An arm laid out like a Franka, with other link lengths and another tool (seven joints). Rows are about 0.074 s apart.
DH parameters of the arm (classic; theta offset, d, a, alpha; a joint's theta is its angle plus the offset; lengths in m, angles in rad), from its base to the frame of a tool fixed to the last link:
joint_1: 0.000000 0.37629 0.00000 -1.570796
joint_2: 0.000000 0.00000 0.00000 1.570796
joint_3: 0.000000 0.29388 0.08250 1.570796
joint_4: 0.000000 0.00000 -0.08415 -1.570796
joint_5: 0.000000 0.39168 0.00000 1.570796
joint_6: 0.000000 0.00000 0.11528 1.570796
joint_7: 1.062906 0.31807 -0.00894 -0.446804
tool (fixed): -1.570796 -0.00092 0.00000 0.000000
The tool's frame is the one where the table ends.
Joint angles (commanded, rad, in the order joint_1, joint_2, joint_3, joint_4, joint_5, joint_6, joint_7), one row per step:
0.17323 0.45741 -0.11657 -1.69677 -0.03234 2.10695 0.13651
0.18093 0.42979 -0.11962 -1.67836 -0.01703 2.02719 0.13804
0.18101 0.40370 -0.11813 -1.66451 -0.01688 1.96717 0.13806
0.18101 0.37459 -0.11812 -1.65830 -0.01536 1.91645 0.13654
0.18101 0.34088 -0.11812 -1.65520 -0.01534 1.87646 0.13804
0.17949 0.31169 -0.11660 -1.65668 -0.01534 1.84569 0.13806
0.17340 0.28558 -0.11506 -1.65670 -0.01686 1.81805 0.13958
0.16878 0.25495 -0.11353 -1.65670 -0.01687 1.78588 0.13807
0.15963 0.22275 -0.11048 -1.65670 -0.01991 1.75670 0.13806
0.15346 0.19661 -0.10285 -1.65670 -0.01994 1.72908 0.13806
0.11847 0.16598 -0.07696 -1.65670 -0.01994 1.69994 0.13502
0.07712 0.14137 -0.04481 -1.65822 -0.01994 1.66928 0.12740
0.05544 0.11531 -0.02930 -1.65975 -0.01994 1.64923 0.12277
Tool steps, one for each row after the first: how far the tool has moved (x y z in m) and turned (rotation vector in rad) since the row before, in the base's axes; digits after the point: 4 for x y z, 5 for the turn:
-0.0114 0.0059 0.0196 0.01113 0.03391 -0.00943
-0.0080 0.0010 0.0185 0.00160 0.02036 -0.00175
-0.0084 0.0002 0.0178 0.00319 0.01582 -0.00189
-0.0060 0.0000 0.0200 0.00307 0.00347 -0.00357
-0.0062 -0.0001 0.0155 0.00330 0.00349 -0.00174
-0.0052 -0.0034 0.0144 0.00146 0.00177 -0.00691
-0.0067 -0.0021 0.0167 0.00364 0.00203 -0.00313
-0.0059 -0.0047 0.0177 0.00131 -0.00269 -0.00649
-0.0068 0.0007 0.0138 0.00402 0.00198 0.00016
-0.0070 -0.0057 0.0162 0.00761 -0.00050 -0.00754
-0.0089 -0.0058 0.0116 0.00689 0.00839 -0.00292
-0.0057 -0.0038 0.0132 0.00357 -0.00418 -0.00220

